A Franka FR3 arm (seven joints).
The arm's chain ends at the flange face. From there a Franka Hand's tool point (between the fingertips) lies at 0.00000 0.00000 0.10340 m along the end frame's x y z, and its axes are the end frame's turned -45 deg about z.
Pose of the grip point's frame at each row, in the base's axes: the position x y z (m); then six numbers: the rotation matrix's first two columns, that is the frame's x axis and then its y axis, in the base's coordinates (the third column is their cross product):
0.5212 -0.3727 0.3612 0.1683 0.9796 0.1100 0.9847 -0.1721 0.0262
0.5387 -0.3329 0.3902 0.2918 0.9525 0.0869 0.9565 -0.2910 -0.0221
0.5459 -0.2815 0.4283 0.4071 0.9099 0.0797 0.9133 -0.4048 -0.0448
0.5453 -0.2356 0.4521 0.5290 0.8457 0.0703 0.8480 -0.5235 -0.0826
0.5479 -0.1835 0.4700 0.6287 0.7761 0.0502 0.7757 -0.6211 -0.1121
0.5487 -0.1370 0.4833 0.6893 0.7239 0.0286 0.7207 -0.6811 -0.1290
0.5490 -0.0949 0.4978 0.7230 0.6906 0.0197 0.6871 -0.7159 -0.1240
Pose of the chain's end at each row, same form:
0.5166 -0.3834 0.4639 0.8153 0.5710 0.0963 0.5773 -0.8144 -0.0593
0.5383 -0.3422 0.4932 0.8827 0.4678 0.0458 0.4700 -0.8793 -0.0771
0.5468 -0.2909 0.5313 0.9337 0.3572 0.0247 0.3579 -0.9296 -0.0880
0.5487 -0.2463 0.5549 0.9737 0.2278 -0.0087 0.2256 -0.9682 -0.1081
0.5537 -0.1948 0.5726 0.9931 0.1096 -0.0438 0.1039 -0.9880 -0.1148
0.5563 -0.1483 0.5858 0.9970 0.0303 -0.0710 0.0222 -0.9935 -0.1114
0.5564 -0.1056 0.6004 0.9971 -0.0179 -0.0738 -0.0254 -0.9945 -0.1016

